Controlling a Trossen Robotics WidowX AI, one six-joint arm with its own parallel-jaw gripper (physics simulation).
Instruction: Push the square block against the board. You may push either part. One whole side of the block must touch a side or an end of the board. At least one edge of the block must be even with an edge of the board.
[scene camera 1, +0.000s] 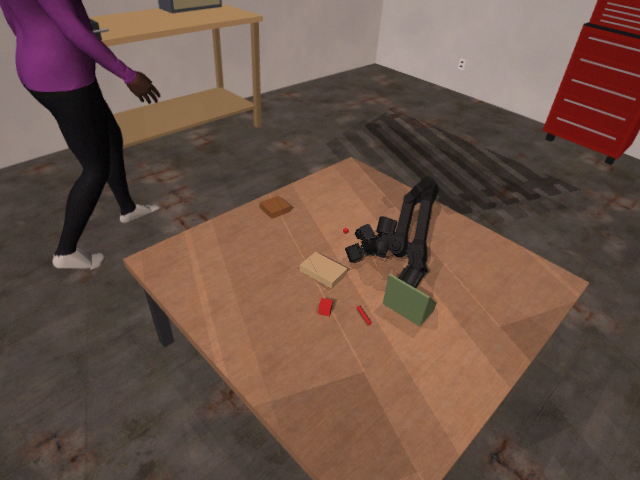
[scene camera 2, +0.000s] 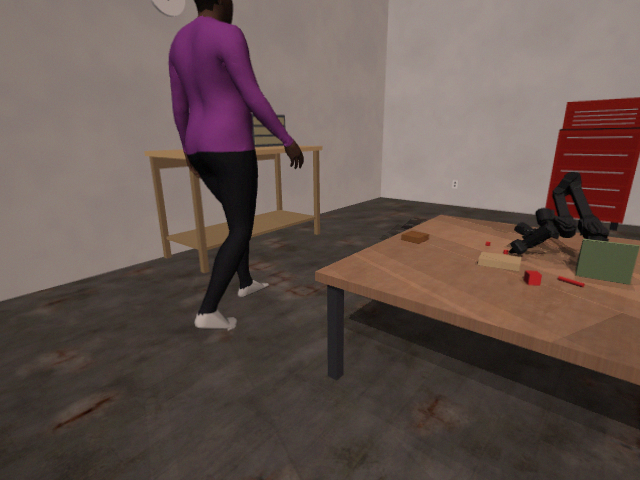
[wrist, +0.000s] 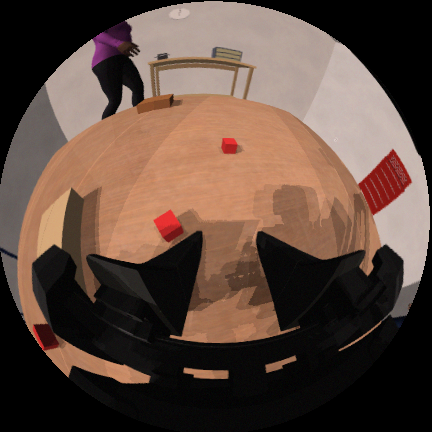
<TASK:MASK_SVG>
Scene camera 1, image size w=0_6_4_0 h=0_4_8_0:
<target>pale tan board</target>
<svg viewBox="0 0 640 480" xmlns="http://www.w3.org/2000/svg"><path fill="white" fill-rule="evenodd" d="M314 252L300 264L299 271L332 289L347 274L347 268Z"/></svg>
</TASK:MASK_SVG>
